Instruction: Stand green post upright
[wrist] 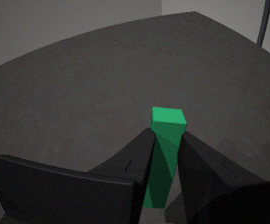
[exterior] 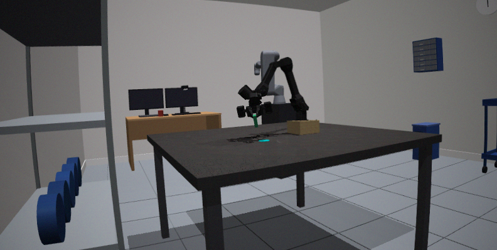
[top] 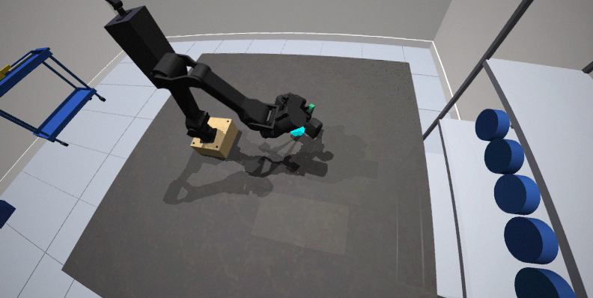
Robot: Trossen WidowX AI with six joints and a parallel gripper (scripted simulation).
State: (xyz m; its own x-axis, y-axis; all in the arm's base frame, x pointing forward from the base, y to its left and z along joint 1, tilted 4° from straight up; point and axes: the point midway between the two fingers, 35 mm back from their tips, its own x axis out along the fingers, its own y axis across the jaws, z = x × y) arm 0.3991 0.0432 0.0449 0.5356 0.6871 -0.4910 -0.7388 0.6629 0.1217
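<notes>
My gripper tip is now 130 mm above the cyan circle, 60 mm past it and 10 mm to the left of it. Also, from my gripper tip: green post 20 mm below, 10 mm behind.
</notes>
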